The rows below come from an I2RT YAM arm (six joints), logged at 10 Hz.
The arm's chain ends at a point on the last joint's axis. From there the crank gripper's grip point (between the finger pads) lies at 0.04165 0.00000 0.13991 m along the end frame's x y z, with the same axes.
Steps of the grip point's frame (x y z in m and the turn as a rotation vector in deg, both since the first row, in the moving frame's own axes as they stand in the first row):
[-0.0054 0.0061 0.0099 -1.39 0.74 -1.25]
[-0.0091 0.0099 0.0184 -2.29 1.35 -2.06]
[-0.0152 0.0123 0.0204 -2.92 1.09 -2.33]
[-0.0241 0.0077 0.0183 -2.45 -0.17 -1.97]
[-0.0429 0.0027 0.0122 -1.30 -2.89 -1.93]
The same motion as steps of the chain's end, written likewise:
[-0.0072 0.0036 0.0105 -1.39 0.74 -1.25]
[-0.0125 0.0059 0.0195 -2.29 1.35 -2.06]
[-0.0180 0.0069 0.0214 -2.92 1.09 -2.33]
[-0.0238 0.0031 0.0183 -2.45 -0.17 -1.97]
[-0.0358 0.0008 0.0103 -1.30 -2.89 -1.93]

